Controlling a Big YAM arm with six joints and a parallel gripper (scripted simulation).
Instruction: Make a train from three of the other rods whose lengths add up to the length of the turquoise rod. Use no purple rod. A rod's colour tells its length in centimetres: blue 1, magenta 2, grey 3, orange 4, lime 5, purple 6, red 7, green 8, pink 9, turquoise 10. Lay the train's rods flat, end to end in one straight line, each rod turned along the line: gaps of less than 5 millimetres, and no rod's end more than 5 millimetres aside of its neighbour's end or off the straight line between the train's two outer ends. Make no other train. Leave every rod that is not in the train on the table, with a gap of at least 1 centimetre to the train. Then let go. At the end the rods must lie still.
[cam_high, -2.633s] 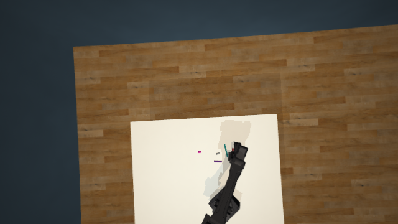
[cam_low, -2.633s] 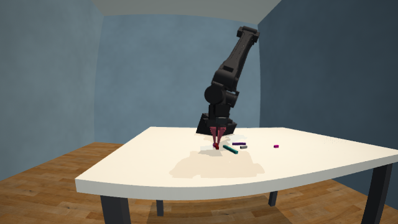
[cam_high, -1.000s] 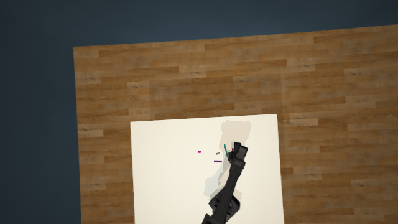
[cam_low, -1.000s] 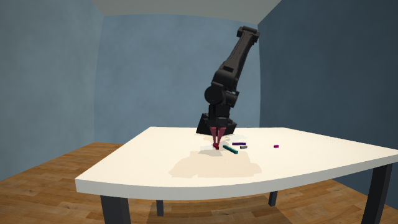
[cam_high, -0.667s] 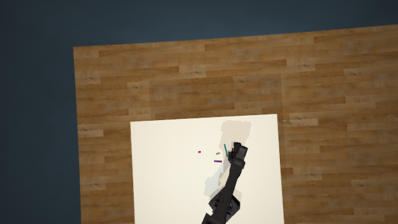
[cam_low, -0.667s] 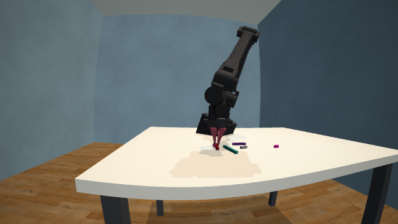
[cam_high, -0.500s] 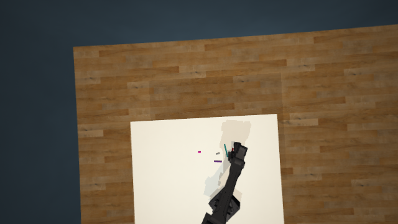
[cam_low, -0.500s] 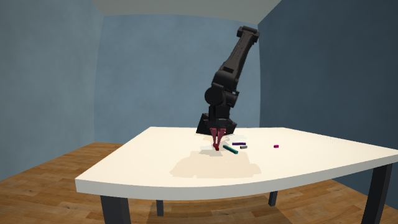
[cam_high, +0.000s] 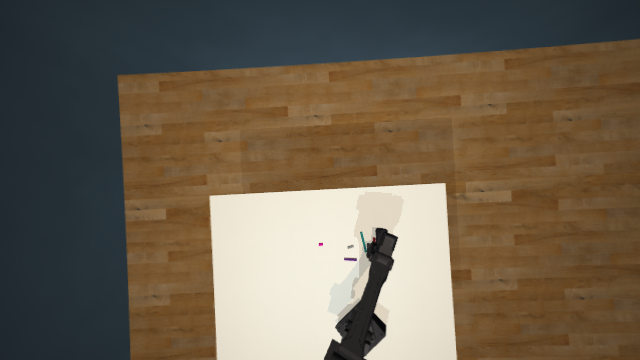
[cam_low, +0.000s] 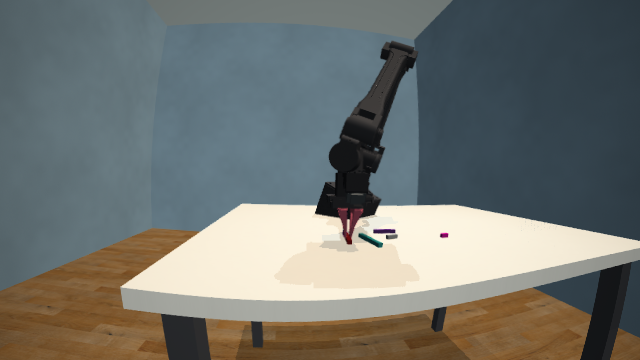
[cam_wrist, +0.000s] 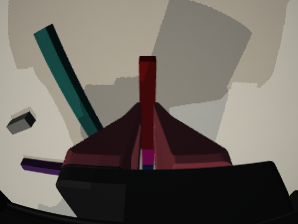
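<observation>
My hand is 10 mm above the red rod. Also, from my hand: blue rod (60 mm behind, 20 mm to the left, 10 mm below); then turquoise rod (40 mm to the left, 30 mm ahead, 10 mm below); then grey rod (110 mm to the left, 10 mm below, 10 mm ahead).
</observation>
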